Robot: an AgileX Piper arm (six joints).
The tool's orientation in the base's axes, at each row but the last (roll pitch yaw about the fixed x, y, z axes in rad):
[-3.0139, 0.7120, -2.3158]
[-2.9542, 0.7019, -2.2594]
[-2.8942, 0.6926, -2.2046]
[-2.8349, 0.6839, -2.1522]
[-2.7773, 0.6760, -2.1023]
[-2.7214, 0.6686, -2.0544]
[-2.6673, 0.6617, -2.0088]
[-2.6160, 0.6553, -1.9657]
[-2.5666, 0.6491, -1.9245]
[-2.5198, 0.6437, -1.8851]
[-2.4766, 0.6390, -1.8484]
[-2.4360, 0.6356, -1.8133]
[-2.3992, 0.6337, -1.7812]
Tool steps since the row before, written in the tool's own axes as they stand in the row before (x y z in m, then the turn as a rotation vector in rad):
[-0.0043, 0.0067, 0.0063, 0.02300, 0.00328, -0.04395]
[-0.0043, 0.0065, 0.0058, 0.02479, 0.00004, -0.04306]
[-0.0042, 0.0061, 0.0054, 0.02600, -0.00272, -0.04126]
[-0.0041, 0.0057, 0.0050, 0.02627, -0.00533, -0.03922]
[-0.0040, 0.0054, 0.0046, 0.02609, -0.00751, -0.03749]
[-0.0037, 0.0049, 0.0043, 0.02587, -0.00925, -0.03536]
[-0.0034, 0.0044, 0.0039, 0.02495, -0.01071, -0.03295]
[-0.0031, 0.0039, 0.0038, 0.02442, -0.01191, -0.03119]
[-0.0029, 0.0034, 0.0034, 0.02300, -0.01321, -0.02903]
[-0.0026, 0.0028, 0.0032, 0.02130, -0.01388, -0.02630]
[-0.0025, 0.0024, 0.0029, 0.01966, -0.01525, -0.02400]
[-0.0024, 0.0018, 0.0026, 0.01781, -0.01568, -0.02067]
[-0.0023, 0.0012, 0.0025, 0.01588, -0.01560, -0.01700]
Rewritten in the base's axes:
[0.0011, 0.0098, -0.0026, -0.03744, -0.02753, 0.01766]
[0.0008, 0.0094, -0.0025, -0.03561, -0.03058, 0.01629]
[0.0008, 0.0088, -0.0025, -0.03325, -0.03263, 0.01470]
[0.0007, 0.0082, -0.0024, -0.03036, -0.03390, 0.01363]
[0.0006, 0.0078, -0.0024, -0.02774, -0.03467, 0.01309]
[0.0006, 0.0071, -0.0024, -0.02513, -0.03498, 0.01226]
[0.0006, 0.0064, -0.0022, -0.02226, -0.03452, 0.01165]
[0.0008, 0.0058, -0.0023, -0.02011, -0.03435, 0.01125]
[0.0008, 0.0052, -0.0020, -0.01736, -0.03345, 0.01123]
[0.0010, 0.0045, -0.0018, -0.01457, -0.03177, 0.01078]
[0.0011, 0.0041, -0.0015, -0.01165, -0.03064, 0.01099]
[0.0012, 0.0036, -0.0011, -0.00856, -0.02849, 0.01027]
[0.0015, 0.0032, -0.0008, -0.00552, -0.02588, 0.00919]

